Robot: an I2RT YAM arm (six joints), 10 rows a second.
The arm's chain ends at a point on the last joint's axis. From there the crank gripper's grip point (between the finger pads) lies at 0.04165 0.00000 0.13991 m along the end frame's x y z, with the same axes.
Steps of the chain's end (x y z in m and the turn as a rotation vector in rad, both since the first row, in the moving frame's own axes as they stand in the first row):
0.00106, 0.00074, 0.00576, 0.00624, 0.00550, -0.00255
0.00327, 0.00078, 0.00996, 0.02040, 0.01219, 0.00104
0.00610, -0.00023, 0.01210, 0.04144, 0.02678, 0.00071
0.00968, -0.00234, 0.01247, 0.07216, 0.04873, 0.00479
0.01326, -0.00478, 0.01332, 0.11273, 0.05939, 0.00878
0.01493, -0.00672, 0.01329, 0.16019, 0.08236, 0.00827
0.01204, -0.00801, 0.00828, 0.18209, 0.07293, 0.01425
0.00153, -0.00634, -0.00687, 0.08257, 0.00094, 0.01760
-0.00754, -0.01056, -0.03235, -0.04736, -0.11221, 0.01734
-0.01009, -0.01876, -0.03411, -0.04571, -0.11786, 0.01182
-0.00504, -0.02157, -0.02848, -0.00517, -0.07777, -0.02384
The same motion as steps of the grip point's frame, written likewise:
0.00183, -0.00024, 0.00553, 0.00624, 0.00550, -0.00255
0.00497, -0.00202, 0.00941, 0.02040, 0.01219, 0.00104
0.00983, -0.00597, 0.01082, 0.04144, 0.02678, 0.00071
0.01646, -0.01213, 0.00992, 0.07216, 0.04873, 0.00479
0.02154, -0.01997, 0.00974, 0.11273, 0.05939, 0.00878
0.02634, -0.02835, 0.00764, 0.16019, 0.08236, 0.00827
0.02224, -0.03238, 0.00263, 0.18209, 0.07293, 0.01425
0.00176, -0.01714, -0.00736, 0.08257, 0.00094, 0.01760
-0.02353, -0.00326, -0.02874, -0.04736, -0.11221, 0.01734
-0.02687, -0.01188, -0.03034, -0.04571, -0.11786, 0.01182
-0.01604, -0.02170, -0.02567, -0.00517, -0.07777, -0.02384

